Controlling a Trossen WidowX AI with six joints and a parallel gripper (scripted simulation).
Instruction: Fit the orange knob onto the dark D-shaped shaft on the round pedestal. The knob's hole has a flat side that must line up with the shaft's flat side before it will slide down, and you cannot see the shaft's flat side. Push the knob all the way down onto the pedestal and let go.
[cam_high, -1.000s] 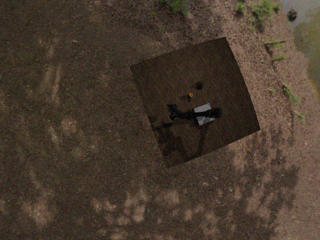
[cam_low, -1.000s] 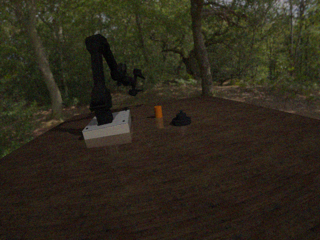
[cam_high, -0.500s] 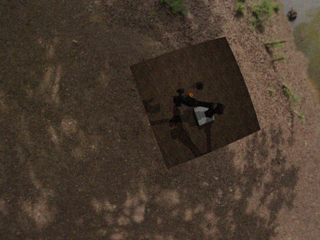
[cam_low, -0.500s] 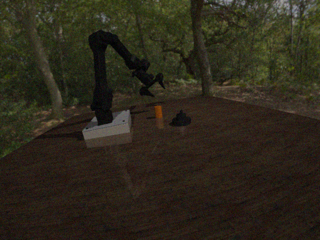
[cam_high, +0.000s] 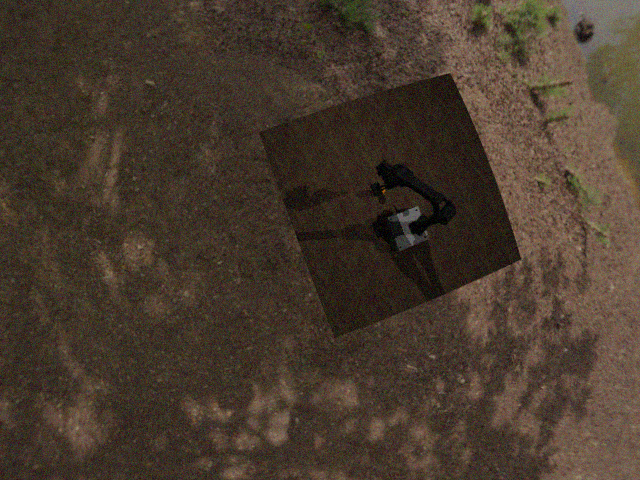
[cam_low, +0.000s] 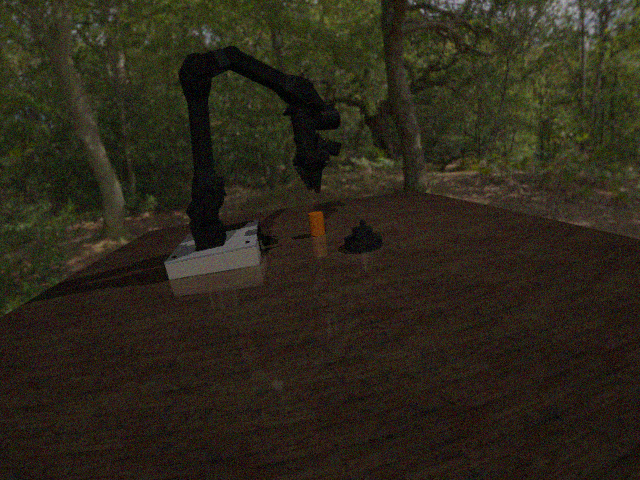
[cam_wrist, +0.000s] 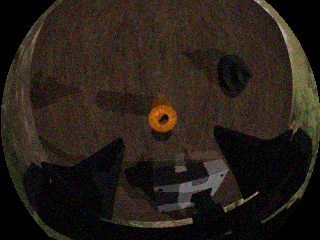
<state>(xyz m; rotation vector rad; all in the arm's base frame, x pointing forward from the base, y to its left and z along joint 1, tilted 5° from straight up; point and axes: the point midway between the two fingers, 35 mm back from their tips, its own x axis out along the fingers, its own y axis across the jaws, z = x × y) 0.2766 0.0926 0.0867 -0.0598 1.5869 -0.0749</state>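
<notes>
My gripper tip is now 90 mm above the orange knob. Round my gripper tip: dark round pedestal 60 mm ahead, 170 mm to the right, 90 mm below.
</notes>
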